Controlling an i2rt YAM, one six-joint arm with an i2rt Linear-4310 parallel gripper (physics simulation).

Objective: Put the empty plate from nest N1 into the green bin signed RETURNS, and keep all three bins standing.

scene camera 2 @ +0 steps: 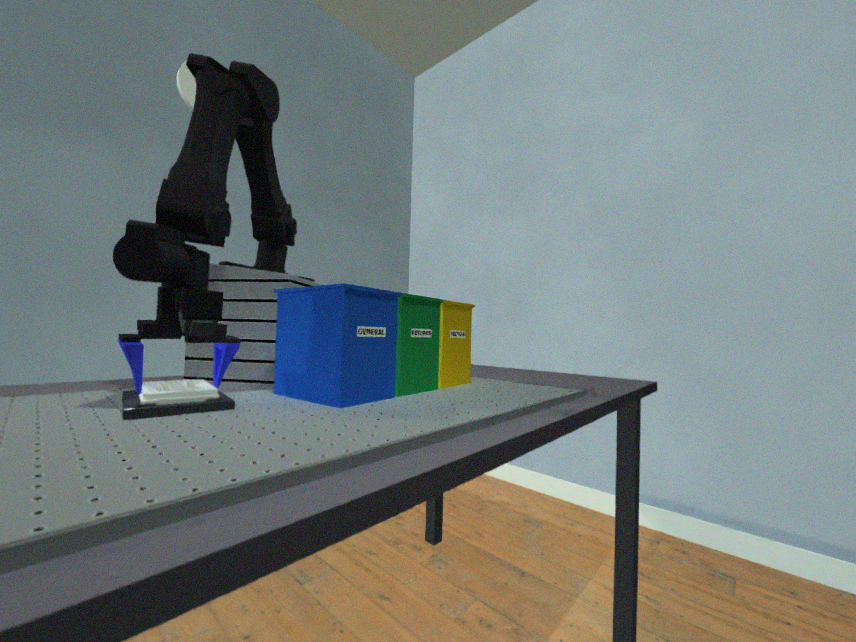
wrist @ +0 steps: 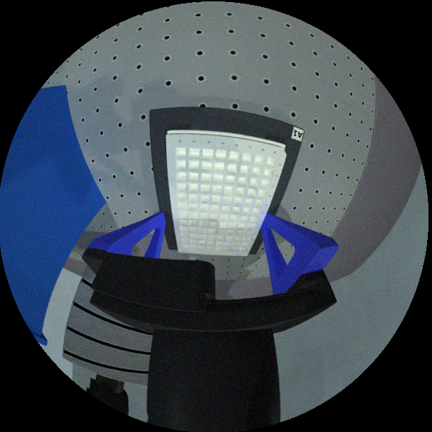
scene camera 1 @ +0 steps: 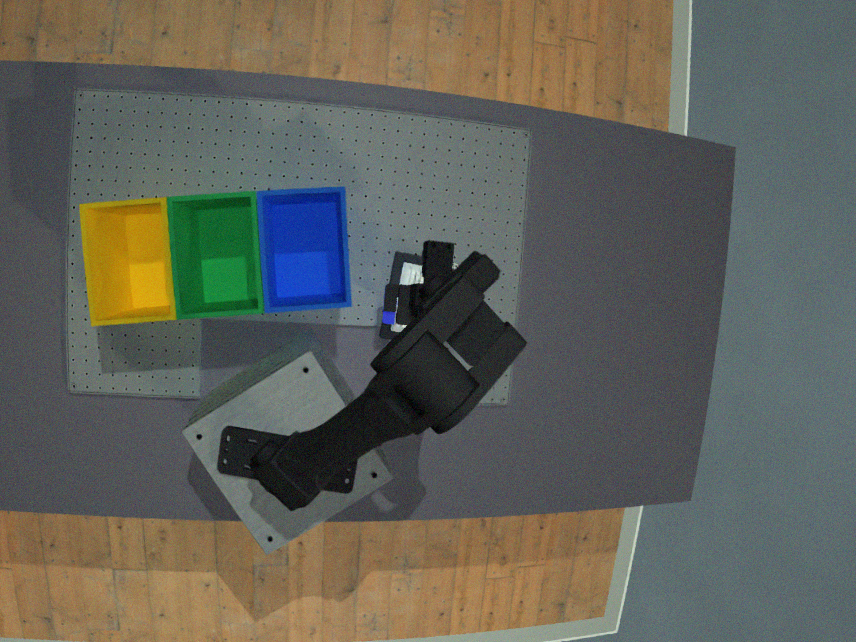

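Pixels of known places: gripper, fingertip midpoint: [scene camera 2: 179, 390]; arm's base, link origin: [scene camera 2: 268, 275] [scene camera 1: 288, 459].
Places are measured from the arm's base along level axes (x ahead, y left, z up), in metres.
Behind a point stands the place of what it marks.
A white plate with a grid of wells [scene camera 1: 410, 274] @(x 0.294, y -0.164, z -0.209 m) [scene camera 2: 178, 392] @(x 0.312, y -0.197, z -0.209 m) [wrist: 220, 190] sits flat in a dark nest [scene camera 1: 403, 258] @(x 0.320, y -0.148, z -0.223 m) [scene camera 2: 179, 409] @(x 0.332, y -0.197, z -0.228 m) [wrist: 159, 150] that has an A1 mark at one corner. No N1 sign is readable. My gripper [scene camera 2: 179, 386] @(x 0.239, y -0.188, z -0.217 m) [wrist: 212, 216] is open, with its blue fingertips low at the two long sides of the plate; whether they touch it I cannot tell. In scene camera 1 the arm hides part of the plate. The green bin [scene camera 1: 186, 255] @(x 0.259, y 0.212, z -0.121 m) [scene camera 2: 418, 362] @(x 0.354, y 0.169, z -0.178 m) stands upright and empty between the other two, its label small and blurred.
The blue bin [scene camera 1: 304, 217] @(x 0.358, y 0.042, z -0.232 m) [scene camera 2: 311, 352] @(x 0.331, y -0.027, z -0.158 m) [wrist: 40, 185], labelled GENERAL, stands upright between the nest and the green bin. The yellow bin [scene camera 1: 107, 262] @(x 0.225, y 0.339, z -0.129 m) [scene camera 2: 456, 362] @(x 0.321, y 0.301, z -0.185 m) stands upright on the far side. The arm's grey block base [scene camera 1: 290, 386] @(x 0.107, y 0.013, z -0.011 m) [scene camera 2: 228, 290] @(x 0.065, y -0.095, z -0.048 m) is near the bins.
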